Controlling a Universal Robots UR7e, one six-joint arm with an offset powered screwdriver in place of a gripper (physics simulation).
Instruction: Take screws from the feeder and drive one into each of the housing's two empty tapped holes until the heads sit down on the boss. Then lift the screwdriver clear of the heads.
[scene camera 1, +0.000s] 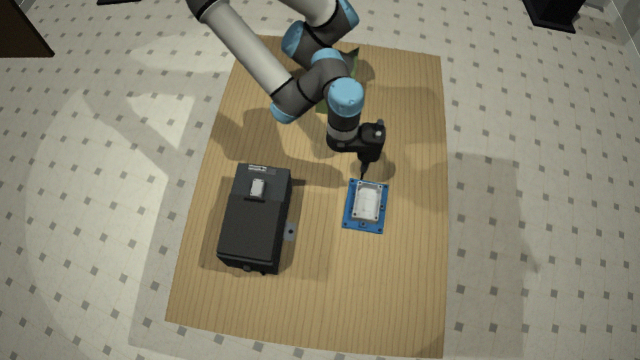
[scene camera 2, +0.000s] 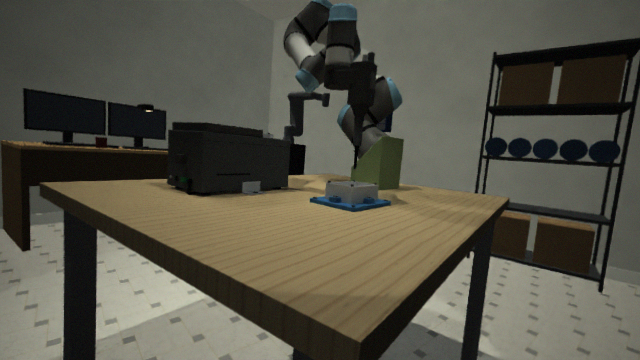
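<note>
The light grey open-topped housing (scene camera 1: 367, 202) (scene camera 2: 352, 193) sits upright on the blue fixture plate (scene camera 1: 348, 222) (scene camera 2: 353, 206). Dark spots show at its near corners in scene camera 1; whether they are holes or screw heads is too small to tell. The dark screw feeder (scene camera 1: 254, 225) (scene camera 2: 227, 162) stands left of the housing, with a light metal rail at its far end. My screwdriver (scene camera 1: 362, 178) (scene camera 2: 355, 166) points down, its tip a little above the housing near the far left corner in scene camera 1, apart from it. Whether a screw is on the bit cannot be made out.
A green wedge-shaped mount (scene camera 2: 389, 162) carries the arm's base at the back of the wooden table (scene camera 1: 310, 310) (scene camera 2: 280, 250). A small bracket (scene camera 1: 290, 231) (scene camera 2: 251, 187) stands at the feeder's side. A desk with monitors and a shelf rack (scene camera 2: 560, 108) stand beyond the table.
</note>
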